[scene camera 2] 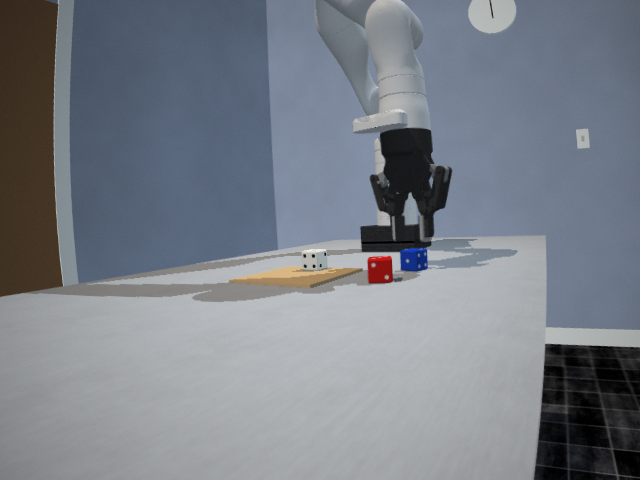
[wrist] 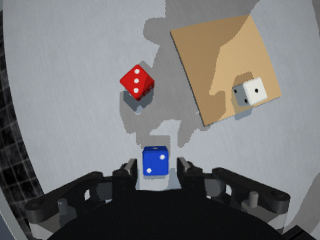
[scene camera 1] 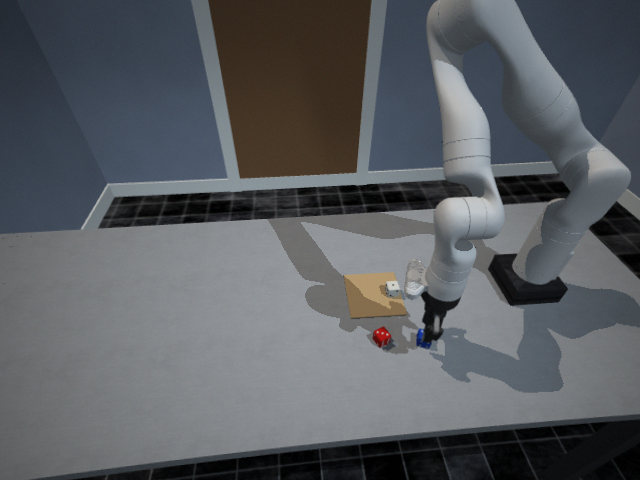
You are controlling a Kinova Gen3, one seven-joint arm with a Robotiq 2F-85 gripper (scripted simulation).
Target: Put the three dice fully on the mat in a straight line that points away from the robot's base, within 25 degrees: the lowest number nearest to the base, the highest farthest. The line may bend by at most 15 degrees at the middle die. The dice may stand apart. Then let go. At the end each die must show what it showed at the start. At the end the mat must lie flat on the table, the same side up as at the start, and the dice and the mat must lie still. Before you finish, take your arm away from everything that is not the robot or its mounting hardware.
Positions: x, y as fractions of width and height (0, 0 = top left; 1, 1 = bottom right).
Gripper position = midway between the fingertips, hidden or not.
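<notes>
A tan mat (scene camera 1: 0.57, 0.62) is visible, also as the mat (scene camera 2: 0.45, 0.58) and the mat (wrist: 0.68, 0.23). My gripper (scene camera 2: 0.64, 0.50) is visible, also as the gripper (wrist: 0.49, 0.69). I see a red die (wrist: 0.43, 0.35), a blue die (wrist: 0.49, 0.66) and a white die (wrist: 0.78, 0.39).
</notes>
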